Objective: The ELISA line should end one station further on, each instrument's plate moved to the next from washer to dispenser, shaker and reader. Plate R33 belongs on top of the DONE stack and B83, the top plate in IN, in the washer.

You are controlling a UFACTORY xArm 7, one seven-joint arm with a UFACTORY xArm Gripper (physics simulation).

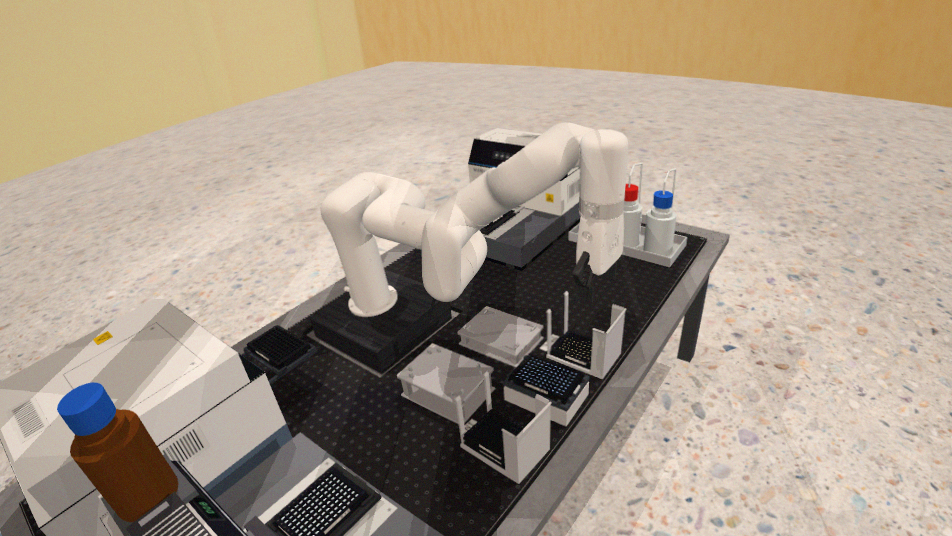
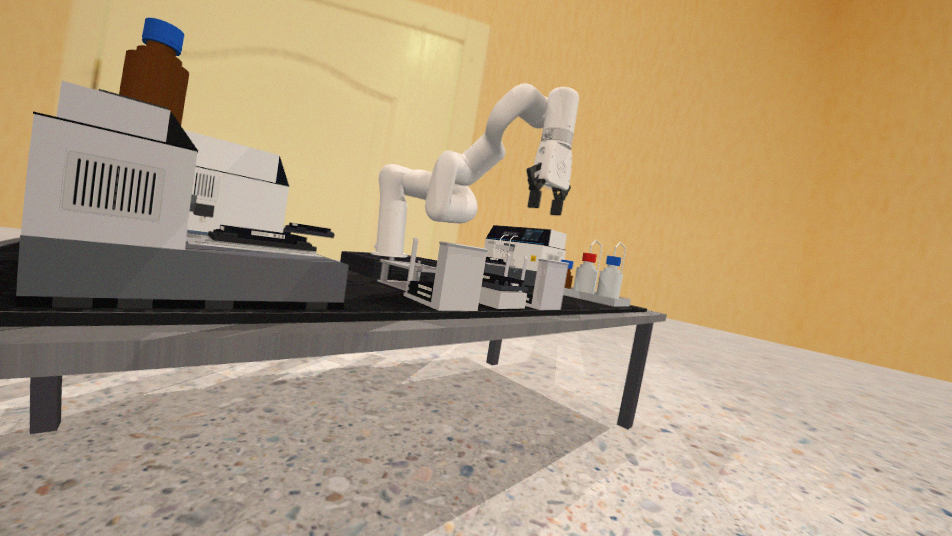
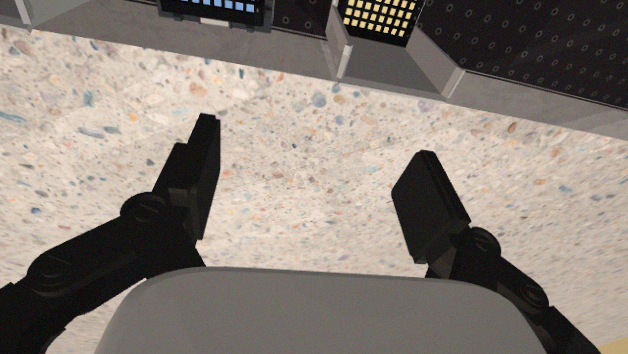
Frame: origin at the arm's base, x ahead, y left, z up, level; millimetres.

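Seen in the pictures: gripper, fingertip midpoint: (image 1: 596,290) (image 2: 544,211) (image 3: 317,158); arm's base, origin of the base link: (image 1: 373,301) (image 2: 389,255).
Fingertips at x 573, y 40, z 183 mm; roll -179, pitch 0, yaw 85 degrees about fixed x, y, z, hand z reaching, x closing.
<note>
Pixels of each thing's top centre, then the offset from my fingertips to it. "spot": a spot on its surface instead.
- plate with blue wells, middle of its top: (image 1: 546,374) (image 2: 493,275) 64 mm back, 79 mm right, 172 mm down
- low white block, surface spot: (image 2: 502,297) spot: 6 mm ahead, 122 mm right, 212 mm down
- plate with yellow wells, middle of its top: (image 1: 584,348) 50 mm back, 79 mm left, 219 mm down
- far rack, middle of its top: (image 1: 586,309) (image 2: 537,258) 50 mm back, 80 mm left, 113 mm down
- pale-welled plate, middle of its top: (image 1: 319,505) (image 2: 263,230) 216 mm back, 538 mm right, 144 mm down
- dark plate, middle of its top: (image 1: 277,343) (image 2: 309,225) 581 mm back, 323 mm right, 121 mm down
- white instrument, surface spot: (image 1: 559,193) spot: 347 mm back, 573 mm left, 90 mm down
- brown bottle, surface spot: (image 1: 126,459) (image 2: 159,66) spot: 291 mm back, 707 mm right, 91 mm up
My gripper (image 1: 582,269) (image 2: 544,207) (image 3: 317,158) is open and empty, high above the table's far half. A plate with blue wells (image 1: 547,377) (image 3: 220,7) sits on a low white block (image 2: 502,297). A plate with yellow wells (image 1: 574,348) (image 3: 382,16) lies in the far rack (image 1: 609,342) (image 2: 549,284) (image 3: 435,62). Stacked dark plates (image 1: 494,434) (image 2: 421,289) lie in the near rack (image 1: 532,439) (image 2: 459,276). A pale-welled plate (image 1: 319,502) lies on the front instrument's tray; another dark plate (image 1: 276,347) sits out at the left instrument. Plate labels and rack names are not legible.
Two clear covers (image 1: 443,374) (image 1: 499,330) stand between the robot base and the racks. A white instrument (image 1: 559,193) (image 2: 549,241) stands at the back. Capped bottles (image 1: 659,229) (image 2: 609,282) stand in a tray beside it. A brown bottle (image 1: 126,459) (image 2: 154,76) stands at the front left.
</note>
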